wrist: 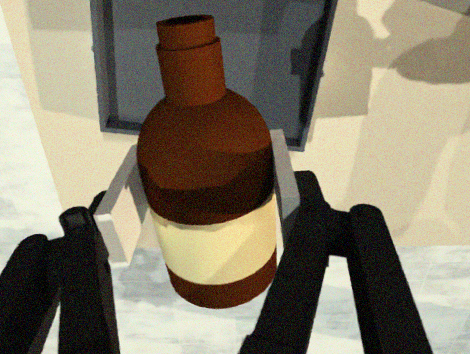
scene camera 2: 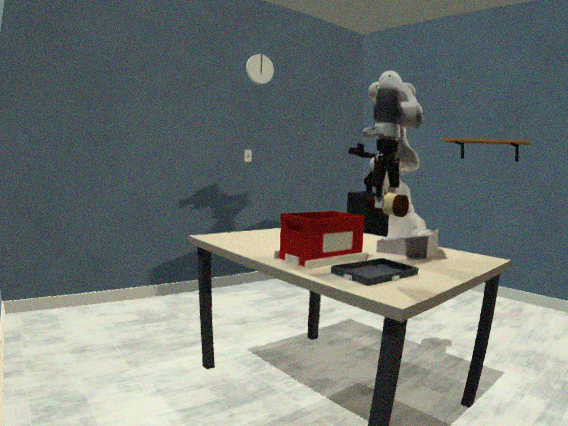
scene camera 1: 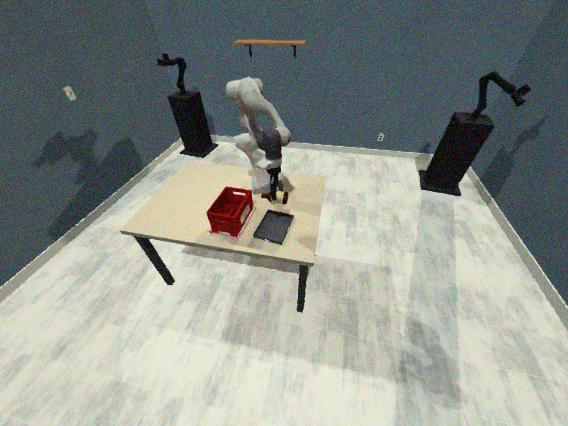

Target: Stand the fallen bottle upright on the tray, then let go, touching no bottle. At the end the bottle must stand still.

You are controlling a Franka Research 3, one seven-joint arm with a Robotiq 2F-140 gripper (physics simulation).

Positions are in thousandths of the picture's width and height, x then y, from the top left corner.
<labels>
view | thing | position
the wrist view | gripper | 446,451
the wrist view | brown bottle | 435,431
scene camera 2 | gripper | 679,487
</labels>
